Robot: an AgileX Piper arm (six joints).
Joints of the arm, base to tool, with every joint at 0 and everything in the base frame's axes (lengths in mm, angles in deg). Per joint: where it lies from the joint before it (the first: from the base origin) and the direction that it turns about. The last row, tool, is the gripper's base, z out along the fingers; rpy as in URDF.
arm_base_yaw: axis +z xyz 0 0 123
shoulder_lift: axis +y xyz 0 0 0
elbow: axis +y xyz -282.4 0 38.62
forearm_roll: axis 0.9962 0 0.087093 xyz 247.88 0 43.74
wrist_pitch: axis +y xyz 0 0 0
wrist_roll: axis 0.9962 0 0.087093 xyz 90.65 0 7.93
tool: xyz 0 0 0 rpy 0 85.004 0
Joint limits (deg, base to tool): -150..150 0..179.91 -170..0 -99.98..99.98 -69.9..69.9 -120..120
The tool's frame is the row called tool.
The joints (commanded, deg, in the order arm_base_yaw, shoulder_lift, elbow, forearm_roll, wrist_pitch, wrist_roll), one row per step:
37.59, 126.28, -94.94, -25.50, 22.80, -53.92
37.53, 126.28, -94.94, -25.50, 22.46, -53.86
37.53, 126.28, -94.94, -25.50, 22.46, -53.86
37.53, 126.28, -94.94, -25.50, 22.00, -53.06
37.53, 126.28, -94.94, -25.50, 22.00, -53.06
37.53, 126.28, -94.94, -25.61, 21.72, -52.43
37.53, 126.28, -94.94, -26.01, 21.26, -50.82
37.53, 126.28, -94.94, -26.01, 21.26, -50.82
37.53, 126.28, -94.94, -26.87, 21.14, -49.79
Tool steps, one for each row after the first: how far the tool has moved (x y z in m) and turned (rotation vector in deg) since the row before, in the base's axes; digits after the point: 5 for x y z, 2 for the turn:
0.00048, -0.00001, 0.00031, 0.28, -0.19, 0.03
0.00000, 0.00000, 0.00000, 0.00, 0.00, 0.00
0.00023, 0.00055, 0.00042, 0.83, -0.05, -0.40
0.00000, 0.00000, 0.00000, 0.00, 0.00, 0.00
0.00019, 0.00029, 0.00029, 0.52, -0.05, -0.29
0.00039, 0.00041, 0.00052, 1.07, -0.02, -0.78
0.00000, 0.00000, 0.00000, 0.00, 0.00, 0.00
0.00040, -0.00015, 0.00031, 0.14, -0.24, -0.30

